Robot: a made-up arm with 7 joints. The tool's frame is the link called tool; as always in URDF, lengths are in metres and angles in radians. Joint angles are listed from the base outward.
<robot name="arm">
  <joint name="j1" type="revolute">
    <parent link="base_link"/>
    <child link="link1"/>
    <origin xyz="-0.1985 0.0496 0.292" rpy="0 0 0"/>
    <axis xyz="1 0 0"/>
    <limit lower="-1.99" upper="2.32"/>
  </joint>
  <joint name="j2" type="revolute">
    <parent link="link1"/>
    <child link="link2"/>
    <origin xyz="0.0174 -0.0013 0.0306" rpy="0 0 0"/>
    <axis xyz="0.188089 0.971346 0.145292"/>
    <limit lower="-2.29" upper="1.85"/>
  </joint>
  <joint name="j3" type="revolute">
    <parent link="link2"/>
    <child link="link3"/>
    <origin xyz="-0.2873 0.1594 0.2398" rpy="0 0 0"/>
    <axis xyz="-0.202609 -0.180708 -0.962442"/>
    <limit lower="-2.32" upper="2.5"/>
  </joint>
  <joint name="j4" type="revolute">
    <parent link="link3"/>
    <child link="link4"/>
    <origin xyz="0.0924 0.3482 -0.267" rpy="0 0 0"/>
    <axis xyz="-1 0 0"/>
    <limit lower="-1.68" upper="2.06"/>
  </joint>
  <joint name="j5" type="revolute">
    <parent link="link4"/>
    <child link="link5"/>
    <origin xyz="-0.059 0.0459 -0.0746" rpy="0 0 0"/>
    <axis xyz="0 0 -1"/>
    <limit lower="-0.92" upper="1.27"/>
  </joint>
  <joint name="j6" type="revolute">
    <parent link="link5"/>
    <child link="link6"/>
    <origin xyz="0.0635 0.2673 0.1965" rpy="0 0 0"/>
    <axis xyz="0 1 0"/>
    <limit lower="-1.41" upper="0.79"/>
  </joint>
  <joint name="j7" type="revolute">
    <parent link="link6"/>
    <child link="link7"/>
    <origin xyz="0.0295 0.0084 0.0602" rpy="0 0 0"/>
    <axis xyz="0 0 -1"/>
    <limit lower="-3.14" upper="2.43"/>
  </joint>
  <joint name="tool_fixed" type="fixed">
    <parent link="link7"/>
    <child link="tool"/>
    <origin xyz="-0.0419 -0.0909 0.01" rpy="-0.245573 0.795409 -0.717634"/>
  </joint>
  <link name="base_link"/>
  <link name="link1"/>
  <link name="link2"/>
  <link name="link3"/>
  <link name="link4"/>
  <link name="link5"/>
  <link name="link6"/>
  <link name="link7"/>
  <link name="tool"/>
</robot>
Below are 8 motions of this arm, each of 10 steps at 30 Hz.
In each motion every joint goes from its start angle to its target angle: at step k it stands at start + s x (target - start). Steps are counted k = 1, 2, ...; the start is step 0. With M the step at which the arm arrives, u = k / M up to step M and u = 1 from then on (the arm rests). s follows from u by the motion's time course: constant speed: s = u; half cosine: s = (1 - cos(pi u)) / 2; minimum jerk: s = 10 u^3 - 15 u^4 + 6 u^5.
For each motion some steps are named. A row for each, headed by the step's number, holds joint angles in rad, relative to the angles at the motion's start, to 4 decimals.
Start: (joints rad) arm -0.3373 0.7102 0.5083 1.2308 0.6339 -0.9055 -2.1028
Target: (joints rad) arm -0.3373 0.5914 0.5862 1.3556 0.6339 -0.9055 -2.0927
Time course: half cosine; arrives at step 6
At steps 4, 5, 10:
4: 0.0000 -0.0891 0.0584 0.0936 0.0000 0.0000 0.0076
5: 0.0000 -0.1108 0.0727 0.1164 0.0000 0.0000 0.0094
10: 0.0000 -0.1188 0.0779 0.1248 0.0000 0.0000 0.0101

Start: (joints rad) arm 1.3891 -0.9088 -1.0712 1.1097 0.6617 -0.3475 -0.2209
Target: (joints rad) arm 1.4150 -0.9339 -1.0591 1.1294 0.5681 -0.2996 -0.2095
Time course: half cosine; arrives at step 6
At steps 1, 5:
1: 0.0017 -0.0017 0.0008 0.0013 -0.0063 0.0032 0.0008
5: 0.0242 -0.0234 0.0113 0.0184 -0.0873 0.0447 0.0106

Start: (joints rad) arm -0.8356 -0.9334 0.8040 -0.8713 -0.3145 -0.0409 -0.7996
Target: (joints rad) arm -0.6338 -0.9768 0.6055 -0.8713 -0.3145 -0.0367 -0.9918
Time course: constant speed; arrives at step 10
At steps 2, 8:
2: 0.0404 -0.0087 -0.0397 0.0000 0.0000 0.0008 -0.0384
8: 0.1614 -0.0347 -0.1588 0.0000 0.0000 0.0034 -0.1538

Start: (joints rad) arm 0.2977 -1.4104 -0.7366 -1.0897 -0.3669 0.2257 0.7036
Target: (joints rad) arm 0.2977 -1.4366 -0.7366 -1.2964 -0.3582 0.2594 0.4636
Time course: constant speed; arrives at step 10
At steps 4, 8, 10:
4: 0.0000 -0.0105 0.0000 -0.0827 0.0035 0.0135 -0.0960
8: 0.0000 -0.0210 0.0000 -0.1654 0.0070 0.0270 -0.1920
10: 0.0000 -0.0262 0.0000 -0.2067 0.0087 0.0337 -0.2400

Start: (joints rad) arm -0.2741 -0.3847 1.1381 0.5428 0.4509 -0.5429 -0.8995
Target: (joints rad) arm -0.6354 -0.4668 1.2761 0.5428 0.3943 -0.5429 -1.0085
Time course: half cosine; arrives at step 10
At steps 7, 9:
7: -0.2868 -0.0652 0.1096 0.0000 -0.0449 0.0000 -0.0865
9: -0.3525 -0.0801 0.1346 0.0000 -0.0552 0.0000 -0.1063

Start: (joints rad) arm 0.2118 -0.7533 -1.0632 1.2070 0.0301 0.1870 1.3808
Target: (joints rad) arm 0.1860 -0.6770 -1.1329 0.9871 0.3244 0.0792 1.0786
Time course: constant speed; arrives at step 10
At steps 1, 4, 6, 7, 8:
1: -0.0026 0.0076 -0.0070 -0.0220 0.0294 -0.0108 -0.0302
4: -0.0103 0.0305 -0.0279 -0.0880 0.1177 -0.0431 -0.1209
6: -0.0155 0.0458 -0.0418 -0.1319 0.1766 -0.0647 -0.1813
7: -0.0181 0.0534 -0.0488 -0.1539 0.2060 -0.0755 -0.2115
8: -0.0206 0.0610 -0.0558 -0.1759 0.2354 -0.0862 -0.2418

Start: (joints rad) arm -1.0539 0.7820 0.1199 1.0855 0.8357 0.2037 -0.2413
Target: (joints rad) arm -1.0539 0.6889 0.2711 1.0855 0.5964 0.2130 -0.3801
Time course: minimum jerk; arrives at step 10
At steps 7, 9, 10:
7: 0.0000 -0.0779 0.1265 0.0000 -0.2003 0.0078 -0.1162
9: 0.0000 -0.0923 0.1499 0.0000 -0.2373 0.0092 -0.1376
10: 0.0000 -0.0931 0.1512 0.0000 -0.2393 0.0093 -0.1388

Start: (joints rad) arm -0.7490 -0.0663 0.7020 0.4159 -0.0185 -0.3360 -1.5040
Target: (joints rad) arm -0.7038 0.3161 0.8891 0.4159 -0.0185 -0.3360 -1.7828
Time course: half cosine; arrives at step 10
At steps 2, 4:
2: 0.0043 0.0365 0.0179 0.0000 0.0000 0.0000 -0.0266
4: 0.0156 0.1321 0.0646 0.0000 0.0000 0.0000 -0.0963

